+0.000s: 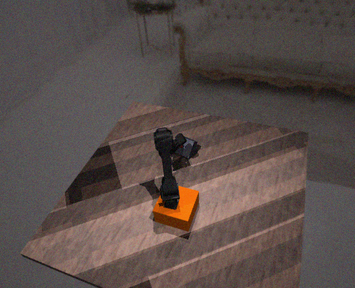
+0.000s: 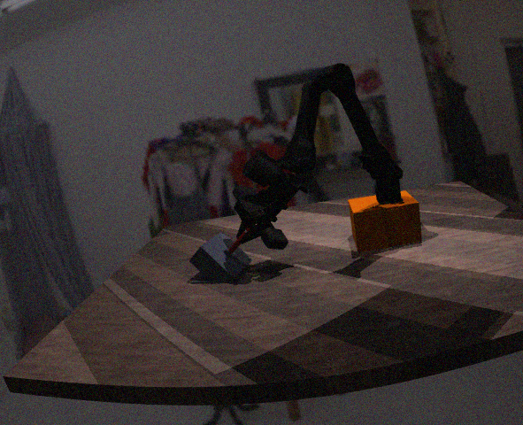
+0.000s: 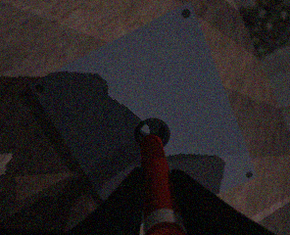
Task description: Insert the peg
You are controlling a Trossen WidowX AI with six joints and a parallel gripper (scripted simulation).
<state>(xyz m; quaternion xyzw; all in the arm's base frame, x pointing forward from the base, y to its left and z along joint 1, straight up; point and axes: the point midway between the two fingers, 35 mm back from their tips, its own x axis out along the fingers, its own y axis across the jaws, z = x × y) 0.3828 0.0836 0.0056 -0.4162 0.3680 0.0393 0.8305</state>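
Now: gripper tip 6 cm short of the grey-blue sloped panel, 2 cm to the left of it and 5 cm above it. Also, from my gripper tip: red peg 1 cm behind, 1 cm above.
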